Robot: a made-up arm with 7 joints. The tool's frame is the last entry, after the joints.
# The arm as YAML. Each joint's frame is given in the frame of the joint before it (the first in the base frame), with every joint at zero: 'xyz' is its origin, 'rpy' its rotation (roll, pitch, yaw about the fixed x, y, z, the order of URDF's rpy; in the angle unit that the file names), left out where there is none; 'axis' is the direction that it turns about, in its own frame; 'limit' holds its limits. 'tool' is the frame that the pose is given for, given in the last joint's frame.
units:
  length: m
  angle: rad
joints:
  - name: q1
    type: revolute
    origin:
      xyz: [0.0, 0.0, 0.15]
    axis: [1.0, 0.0, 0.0]
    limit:
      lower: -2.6
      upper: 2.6
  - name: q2
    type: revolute
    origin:
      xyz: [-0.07, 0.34, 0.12]
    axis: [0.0, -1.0, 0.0]
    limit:
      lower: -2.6
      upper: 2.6
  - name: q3
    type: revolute
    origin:
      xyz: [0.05, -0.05, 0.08]
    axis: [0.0, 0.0, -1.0]
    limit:
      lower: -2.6
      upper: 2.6
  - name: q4
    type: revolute
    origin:
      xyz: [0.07, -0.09, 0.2]
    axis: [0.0, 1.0, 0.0]
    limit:
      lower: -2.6
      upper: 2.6
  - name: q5
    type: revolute
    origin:
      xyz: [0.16, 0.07, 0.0]
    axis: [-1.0, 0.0, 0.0]
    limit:
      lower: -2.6
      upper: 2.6
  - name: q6
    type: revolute
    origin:
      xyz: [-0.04, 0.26, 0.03]
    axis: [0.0, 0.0, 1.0]
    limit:
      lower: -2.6
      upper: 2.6
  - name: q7
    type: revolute
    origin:
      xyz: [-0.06, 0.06, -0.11]
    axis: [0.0, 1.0, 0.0]
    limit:
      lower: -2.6
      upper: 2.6
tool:
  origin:
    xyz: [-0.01, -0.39, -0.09]
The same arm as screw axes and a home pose.
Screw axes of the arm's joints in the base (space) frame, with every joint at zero. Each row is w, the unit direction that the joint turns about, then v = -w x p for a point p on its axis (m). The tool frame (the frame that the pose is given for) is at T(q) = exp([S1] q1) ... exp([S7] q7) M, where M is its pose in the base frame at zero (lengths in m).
S1 = (1, 0, 0, 0, 0.15, 0)
S2 = (0, -1, 0, 0.27, 0, 0.07)
S3 = (0, 0, -1, -0.29, -0.02, 0)
S4 = (0, 1, 0, -0.55, 0, 0.05)
S5 = (-1, 0, 0, 0, -0.55, 0.27)
S6 = (0, 0, 1, 0.53, -0.17, 0)
S7 = (0, 1, 0, -0.47, 0, 0.11)
M: xyz 0.1 0.2 0.38 (m) quaternion w x y z 1 0 0 0
Joint limits (deg, base to tool): -148.97..148.97 -148.97..148.97 -148.97..148.97 -148.97..148.97 -148.97..148.97 -148.97..148.97 -148.97..148.97

